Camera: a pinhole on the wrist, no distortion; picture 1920 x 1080 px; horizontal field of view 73.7 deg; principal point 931.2 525.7 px. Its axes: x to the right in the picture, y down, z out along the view. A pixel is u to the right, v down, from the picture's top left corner.
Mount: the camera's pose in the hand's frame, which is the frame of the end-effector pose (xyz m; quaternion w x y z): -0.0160 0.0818 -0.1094 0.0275 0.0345 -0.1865 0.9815
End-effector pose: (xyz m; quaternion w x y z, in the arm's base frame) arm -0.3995 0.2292 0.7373 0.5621 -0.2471 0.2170 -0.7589
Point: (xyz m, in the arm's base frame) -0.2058 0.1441 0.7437
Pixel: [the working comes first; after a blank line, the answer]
In the camera's frame: -0.0287 -0.1666 0.1942

outside the picture
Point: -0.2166 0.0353 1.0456
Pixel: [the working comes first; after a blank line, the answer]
In the camera's frame: -0.1632 -0.1121 0.4807

496.4 226.9
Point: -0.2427 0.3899 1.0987
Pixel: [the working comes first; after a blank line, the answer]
In the camera's frame: 0.1572 0.0454 0.5233

1315.9 636.8
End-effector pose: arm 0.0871 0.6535 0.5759 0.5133 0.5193 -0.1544 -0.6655
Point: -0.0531 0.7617 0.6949
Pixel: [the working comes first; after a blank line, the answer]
In the camera's frame: 0.1617 0.0269 0.2580

1733.9 659.1
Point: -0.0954 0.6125 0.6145
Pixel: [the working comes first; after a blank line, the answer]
In the camera's frame: -0.0003 0.0137 0.3221

929.9 580.3
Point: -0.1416 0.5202 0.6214
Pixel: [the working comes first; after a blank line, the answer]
In the camera's frame: -0.0647 -0.0361 0.3859

716.4 405.8
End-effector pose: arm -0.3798 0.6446 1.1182 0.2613 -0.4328 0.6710 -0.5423
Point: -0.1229 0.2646 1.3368
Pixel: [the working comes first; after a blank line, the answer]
In the camera's frame: -0.2244 0.1733 0.5724

429.0 913.7
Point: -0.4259 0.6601 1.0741
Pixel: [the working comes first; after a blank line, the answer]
In the camera's frame: -0.0149 -0.0054 0.0810

694.8 441.0
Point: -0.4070 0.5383 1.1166
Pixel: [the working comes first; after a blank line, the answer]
In the camera's frame: -0.1127 0.0113 0.1657

60.3 613.3
